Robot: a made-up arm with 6 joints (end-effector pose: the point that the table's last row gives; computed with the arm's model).
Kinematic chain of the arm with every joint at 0, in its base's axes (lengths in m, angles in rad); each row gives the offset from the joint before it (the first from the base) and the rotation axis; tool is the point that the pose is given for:
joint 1: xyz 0 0 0.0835 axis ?
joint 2: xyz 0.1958 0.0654 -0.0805 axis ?
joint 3: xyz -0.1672 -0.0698 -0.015 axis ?
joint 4: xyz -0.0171 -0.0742 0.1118 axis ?
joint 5: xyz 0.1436 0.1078 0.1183 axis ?
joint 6: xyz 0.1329 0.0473 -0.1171 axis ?
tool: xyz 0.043 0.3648 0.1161
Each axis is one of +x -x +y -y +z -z.
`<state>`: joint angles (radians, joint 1 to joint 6).
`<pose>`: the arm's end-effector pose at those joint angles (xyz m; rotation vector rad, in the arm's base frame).
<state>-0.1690 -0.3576 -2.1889 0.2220 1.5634 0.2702</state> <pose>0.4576 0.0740 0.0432 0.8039 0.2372 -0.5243</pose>
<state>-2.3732 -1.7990 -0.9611 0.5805 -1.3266 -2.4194</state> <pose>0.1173 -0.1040 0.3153 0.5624 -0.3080 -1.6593</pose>
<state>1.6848 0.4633 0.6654 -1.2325 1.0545 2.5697</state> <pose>-0.0268 0.0195 -0.4146 -1.2070 -1.2979 0.8105</pose>
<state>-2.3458 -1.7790 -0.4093 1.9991 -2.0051 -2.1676</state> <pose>-0.0013 -0.0709 0.1899 -0.0276 0.8725 -0.8976</pose>
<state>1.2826 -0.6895 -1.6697 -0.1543 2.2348 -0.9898</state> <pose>0.0177 -0.1905 -0.1089 -1.7489 0.4514 -0.0073</pose>
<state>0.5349 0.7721 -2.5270 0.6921 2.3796 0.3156</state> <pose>-0.0127 0.1135 -0.3851 -0.5902 0.7178 0.8390</pose>
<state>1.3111 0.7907 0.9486 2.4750 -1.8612 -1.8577</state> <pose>0.1329 0.1317 0.0551 1.2690 1.6700 -2.2399</pose>
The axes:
joint 1: -x
joint 2: +z
joint 3: -x
joint 4: -z
joint 5: -x
joint 6: -z

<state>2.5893 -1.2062 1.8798 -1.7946 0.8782 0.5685</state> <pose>-0.2090 -0.6999 0.1485 1.9035 -1.2794 1.1649</pose>
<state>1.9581 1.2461 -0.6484 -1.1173 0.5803 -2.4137</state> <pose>0.4864 0.1706 0.1997 -1.0937 -1.0681 -1.5160</pose>
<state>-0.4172 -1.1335 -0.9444 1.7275 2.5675 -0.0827</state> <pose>-0.2408 0.4878 -0.0866 0.3330 2.1987 0.2033</pose>
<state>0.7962 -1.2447 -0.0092 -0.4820 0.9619 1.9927</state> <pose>0.4432 0.0423 0.4006 -1.2798 -1.8204 -2.1854</pose>
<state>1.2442 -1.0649 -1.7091 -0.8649 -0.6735 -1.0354</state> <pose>-0.4368 0.0407 -0.1299 -0.0111 -1.1773 1.9533</pose>
